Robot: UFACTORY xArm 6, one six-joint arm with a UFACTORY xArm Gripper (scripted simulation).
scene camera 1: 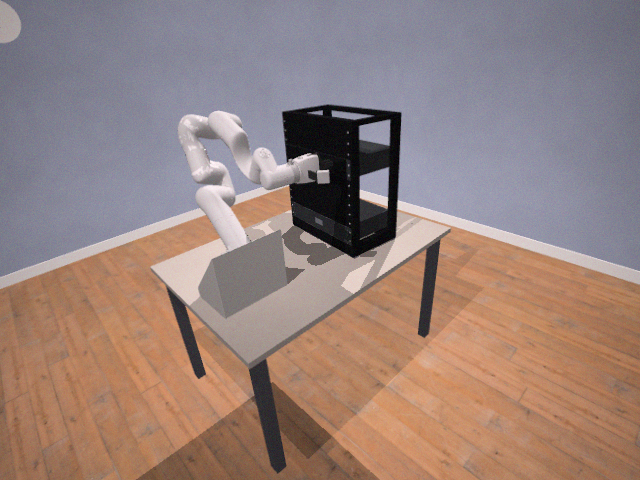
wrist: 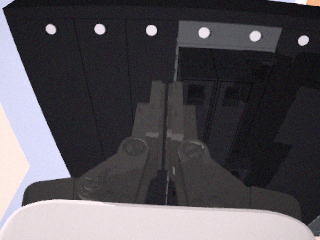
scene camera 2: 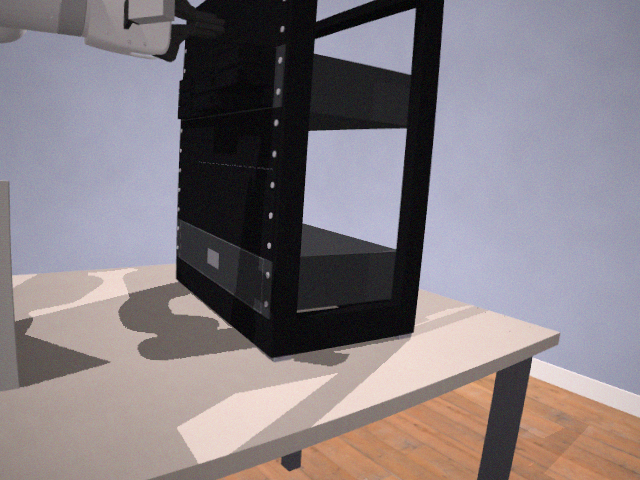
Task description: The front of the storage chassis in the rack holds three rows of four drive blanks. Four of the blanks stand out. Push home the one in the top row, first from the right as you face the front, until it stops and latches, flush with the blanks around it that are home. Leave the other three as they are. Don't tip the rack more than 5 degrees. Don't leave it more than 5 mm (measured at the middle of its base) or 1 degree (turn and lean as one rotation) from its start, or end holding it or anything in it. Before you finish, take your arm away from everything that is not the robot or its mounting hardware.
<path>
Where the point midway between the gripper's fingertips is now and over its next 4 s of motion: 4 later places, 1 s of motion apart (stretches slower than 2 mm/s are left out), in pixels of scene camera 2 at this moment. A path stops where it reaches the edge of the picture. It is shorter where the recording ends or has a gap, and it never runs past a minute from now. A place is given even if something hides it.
My gripper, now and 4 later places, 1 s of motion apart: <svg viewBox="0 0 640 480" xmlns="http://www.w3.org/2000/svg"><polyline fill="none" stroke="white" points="221,28 223,42 226,53 233,56 244,58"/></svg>
</path>
